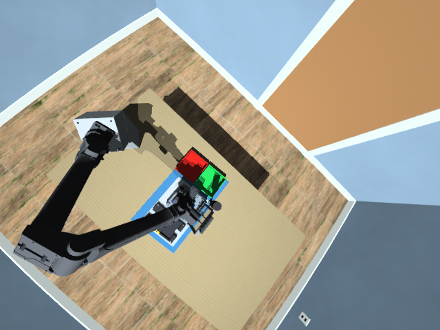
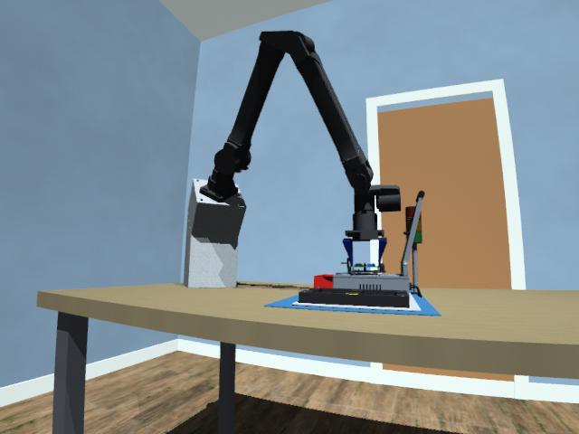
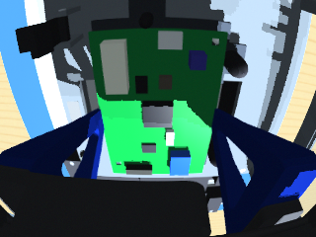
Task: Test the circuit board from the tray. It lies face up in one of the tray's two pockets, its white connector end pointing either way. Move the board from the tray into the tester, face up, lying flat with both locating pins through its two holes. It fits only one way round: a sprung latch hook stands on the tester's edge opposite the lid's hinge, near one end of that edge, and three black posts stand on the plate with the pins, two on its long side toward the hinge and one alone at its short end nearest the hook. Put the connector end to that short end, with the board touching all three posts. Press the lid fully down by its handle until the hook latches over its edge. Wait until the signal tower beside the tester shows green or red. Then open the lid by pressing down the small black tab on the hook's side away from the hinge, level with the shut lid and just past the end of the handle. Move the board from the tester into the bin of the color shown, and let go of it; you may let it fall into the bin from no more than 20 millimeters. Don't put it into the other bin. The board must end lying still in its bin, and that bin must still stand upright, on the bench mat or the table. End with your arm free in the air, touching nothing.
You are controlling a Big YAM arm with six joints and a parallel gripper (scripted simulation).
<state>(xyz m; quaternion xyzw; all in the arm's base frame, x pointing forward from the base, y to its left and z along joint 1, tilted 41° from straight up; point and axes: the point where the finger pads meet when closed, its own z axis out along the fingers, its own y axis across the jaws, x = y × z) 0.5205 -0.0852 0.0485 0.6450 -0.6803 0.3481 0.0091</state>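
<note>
Now: the green circuit board right at my hand. The rest, counted from my hand: black latch hook (5 cm behind, 7 cm to the left); then tester plate (1 cm ahead, 1 cm to the left, 1 cm below); then tester lid (12 cm ahead, 2 cm to the right, 10 cm above).
</note>
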